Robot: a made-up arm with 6 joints. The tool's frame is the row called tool.
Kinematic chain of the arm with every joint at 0, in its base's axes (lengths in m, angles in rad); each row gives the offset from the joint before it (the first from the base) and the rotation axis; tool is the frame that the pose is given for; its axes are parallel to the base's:
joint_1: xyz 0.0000 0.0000 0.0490 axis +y
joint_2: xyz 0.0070 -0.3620 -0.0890 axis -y
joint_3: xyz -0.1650 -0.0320 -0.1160 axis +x
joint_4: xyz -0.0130 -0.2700 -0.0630 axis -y
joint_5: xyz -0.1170 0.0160 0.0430 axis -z
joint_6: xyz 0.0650 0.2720 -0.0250 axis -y
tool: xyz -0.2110 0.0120 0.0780
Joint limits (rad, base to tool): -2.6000..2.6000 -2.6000..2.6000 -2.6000..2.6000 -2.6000..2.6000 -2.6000..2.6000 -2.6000..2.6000
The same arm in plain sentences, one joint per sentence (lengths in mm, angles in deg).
The arm has six revolute joints in a row. What follows holds with every joint at zero, and every direction is one of the base frame's. Joint 1 sits 49 mm along +z from the base frame's origin and rotates about +y, from -148.97 to 148.97 deg. Joint 2 sits 7 mm along +x and 362 mm along -y and 89 mm along -z from joint 1 and rotates about -y, from -148.97 to 148.97 deg. Joint 3 sits 165 mm along -x and 32 mm along -y and 116 mm along -z from joint 2 and rotates about +x, from -148.97 to 148.97 deg. Joint 4 sits 13 mm along -x and 270 mm along -y and 63 mm along -z from joint 3 and rotates about -y, from -148.97 to 148.97 deg. Joint 5 sits 117 mm along -x and 16 mm along +y and 43 mm along +z from joint 4 and rotates about -z, from -148.97 to 148.97 deg. Joint 6 sits 65 mm along +x and 272 mm along +y and 25 mm along -z from joint 5 and rotates about -y, from -148.97 to 148.97 deg. The tool frame, which is the frame that the pose is given for, sits 211 mm along -x and 12 mm along +y and 78 mm along +z from joint 6; its axes are parallel to the base frame's.
